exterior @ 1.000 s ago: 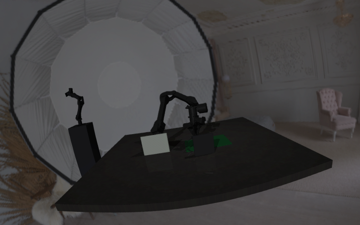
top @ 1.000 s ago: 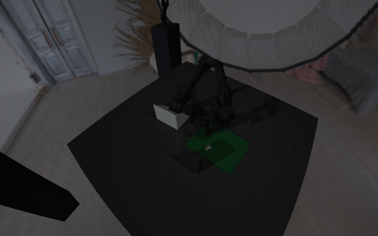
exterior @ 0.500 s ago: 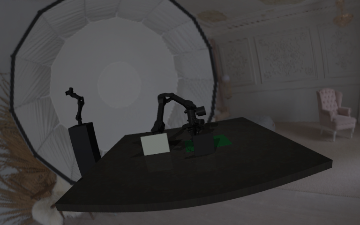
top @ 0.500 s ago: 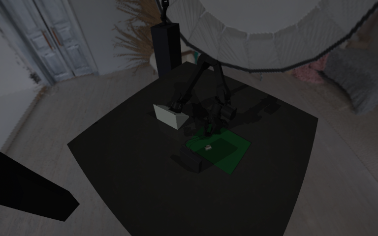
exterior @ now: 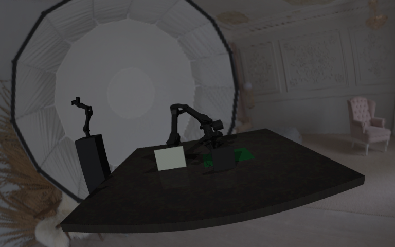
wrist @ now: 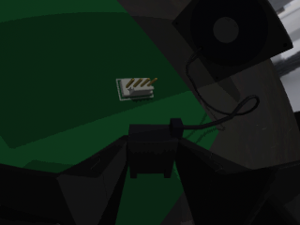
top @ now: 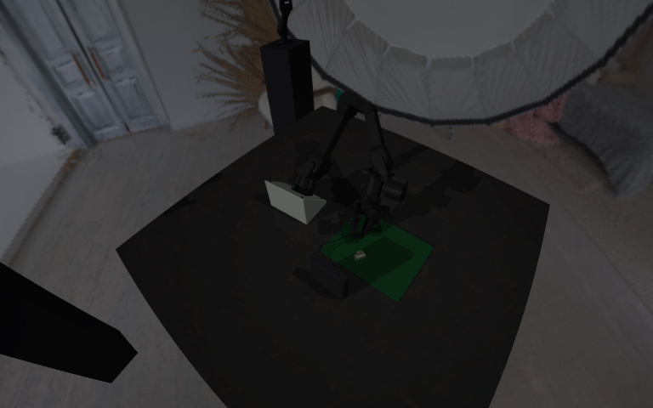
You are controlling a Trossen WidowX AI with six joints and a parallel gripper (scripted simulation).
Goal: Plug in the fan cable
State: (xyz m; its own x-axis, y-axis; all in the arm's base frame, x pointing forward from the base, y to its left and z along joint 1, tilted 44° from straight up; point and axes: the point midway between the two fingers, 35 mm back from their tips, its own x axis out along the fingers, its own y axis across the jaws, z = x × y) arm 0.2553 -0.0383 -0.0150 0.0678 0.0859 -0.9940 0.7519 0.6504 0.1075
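Right now my gripper tip is 7 cm short of the green board, 5 cm above it and 1 cm to the right of it. Also, from my gripper tip: fan box (17 cm to the right, 2 cm above); black plug (1 cm to the left, 1 cm behind).
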